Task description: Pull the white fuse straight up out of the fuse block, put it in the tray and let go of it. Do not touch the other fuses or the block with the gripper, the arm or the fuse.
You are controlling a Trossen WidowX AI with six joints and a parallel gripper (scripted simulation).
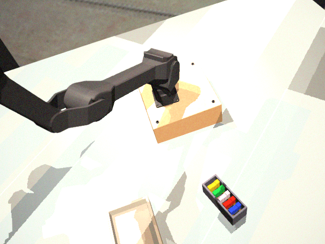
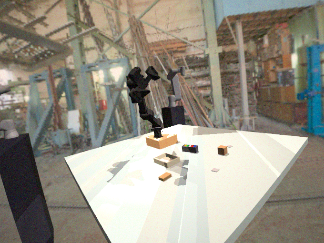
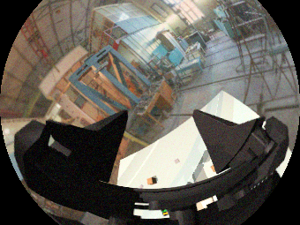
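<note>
The white fuse lies 19 cm behind my gripper tip, 33 cm to the left of it and 44 cm below it. Round my gripper tip: tan tray 17 cm behind, 12 cm to the left, 46 cm below; then blue fuse 15 cm behind, 34 cm to the left, 44 cm below; then brown brick 2 cm behind, 45 cm below.
</note>
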